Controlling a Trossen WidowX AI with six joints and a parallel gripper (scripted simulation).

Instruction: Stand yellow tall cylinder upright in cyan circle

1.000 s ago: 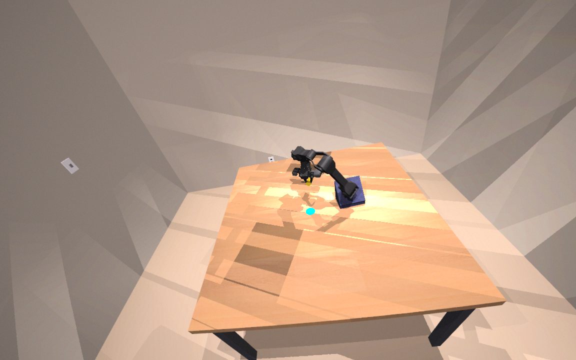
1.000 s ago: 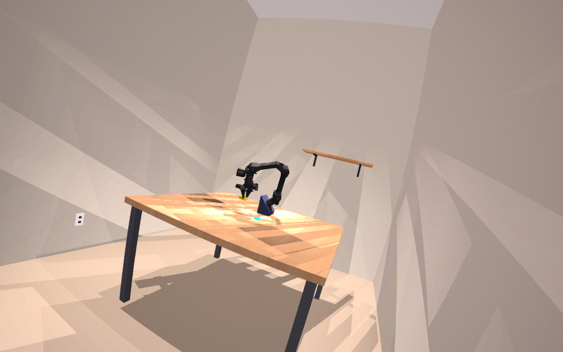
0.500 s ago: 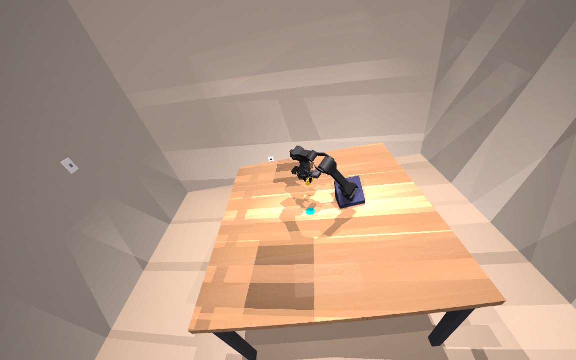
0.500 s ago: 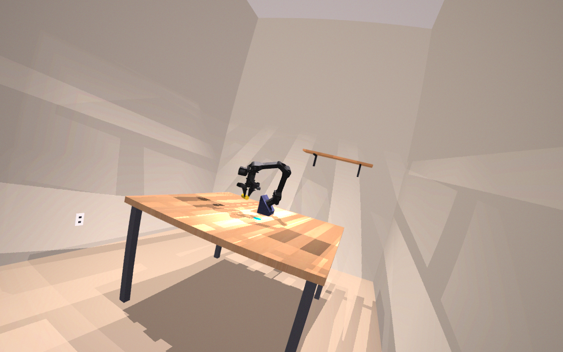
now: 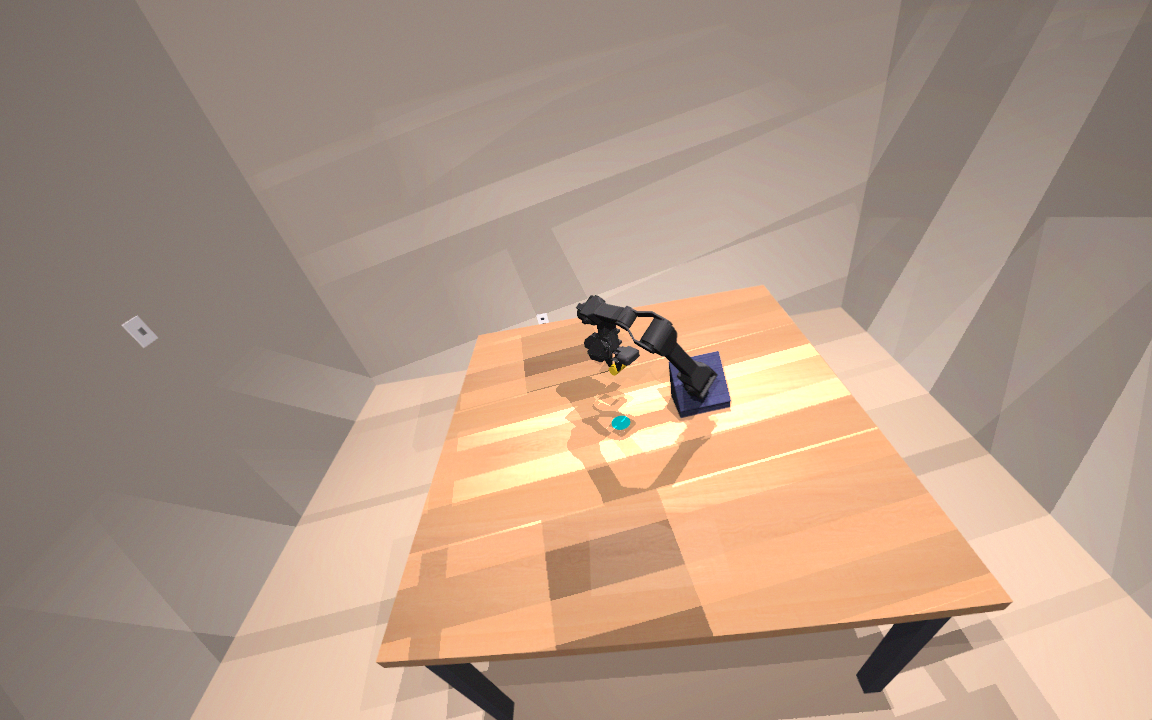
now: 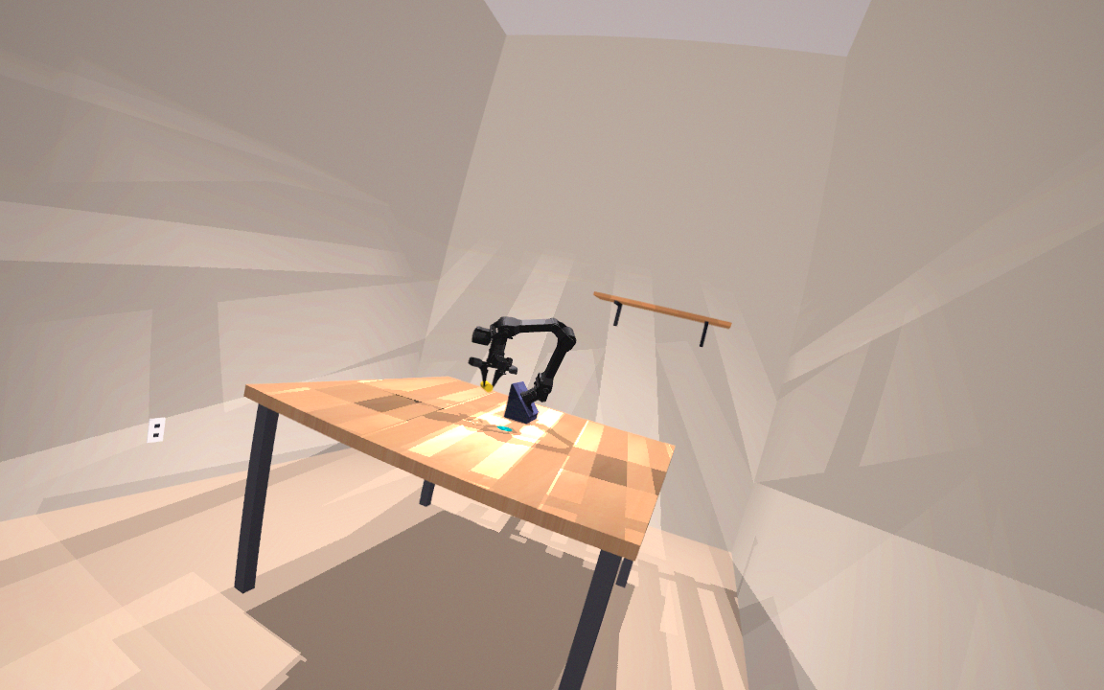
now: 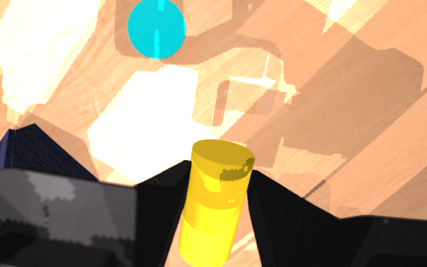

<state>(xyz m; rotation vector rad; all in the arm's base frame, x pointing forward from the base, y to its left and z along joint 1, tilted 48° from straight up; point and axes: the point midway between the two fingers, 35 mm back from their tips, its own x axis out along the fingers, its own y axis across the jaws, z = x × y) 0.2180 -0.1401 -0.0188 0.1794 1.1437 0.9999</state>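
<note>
Now: the yellow tall cylinder 20 mm behind my gripper tip and 10 mm to the right of it. Also, from my gripper tip: cyan circle (20 mm ahead, 110 mm to the left, 130 mm below).
</note>
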